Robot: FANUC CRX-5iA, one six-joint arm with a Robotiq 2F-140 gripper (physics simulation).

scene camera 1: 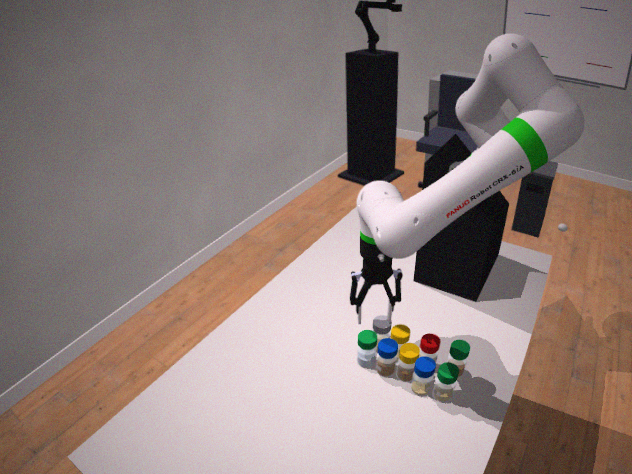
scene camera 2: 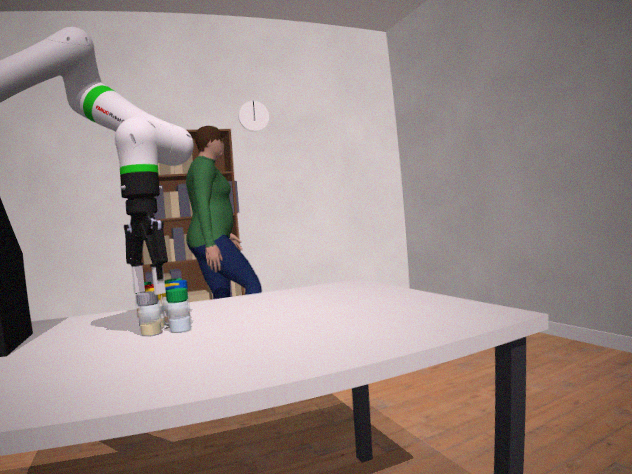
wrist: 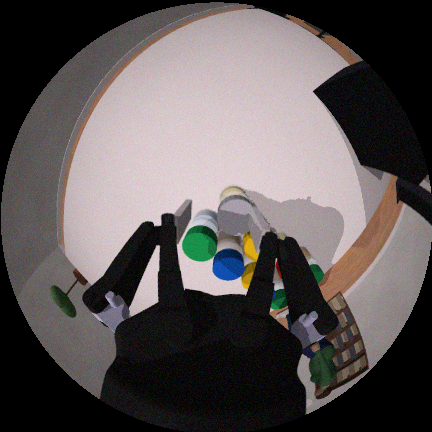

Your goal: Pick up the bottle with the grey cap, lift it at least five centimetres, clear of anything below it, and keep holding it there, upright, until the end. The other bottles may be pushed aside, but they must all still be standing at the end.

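Frame: origin at the arm's base, x right, y up, z back, level; metres.
Seen in the pictures: gripper, between the fingertips: (scene camera 1: 374, 320) (scene camera 2: 149, 292) (wrist: 220, 212).
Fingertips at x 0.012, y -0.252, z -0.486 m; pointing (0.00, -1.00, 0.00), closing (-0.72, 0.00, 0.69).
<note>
Offsets run from my fingertips to a thing's top centre.
The bottle with the grey cap {dy -0.002, dx -0.021, dz +0.011 m} (scene camera 1: 381, 325) (scene camera 2: 149, 312) (wrist: 235, 215) stands upright on the table at one corner of the bottle group. My gripper (scene camera 1: 375, 320) (scene camera 2: 149, 291) (wrist: 220, 212) points down, part open and empty, with its fingertips around the height of the grey cap or slightly above. In the wrist view the right finger overlaps the cap's right edge, while the left finger is well to its left, beyond the green-capped bottle {dy -0.002, dx -0.024, dz -0.063 m} (scene camera 1: 367, 340) (scene camera 2: 177, 294) (wrist: 200, 243). Whether a finger touches a cap I cannot tell.
A yellow-capped bottle {dy -0.002, dx -0.084, dz +0.011 m} (scene camera 1: 400, 333) (wrist: 250, 246) and a blue-capped bottle {dy -0.002, dx -0.087, dz -0.056 m} (scene camera 1: 387, 348) (wrist: 228, 264) stand close to the grey-capped one. Several more bottles, including a red-capped one {dy -0.002, dx -0.171, dz +0.030 m} (scene camera 1: 430, 343), stand upright beyond them. The black robot pedestal (scene camera 1: 454, 255) stands behind.
</note>
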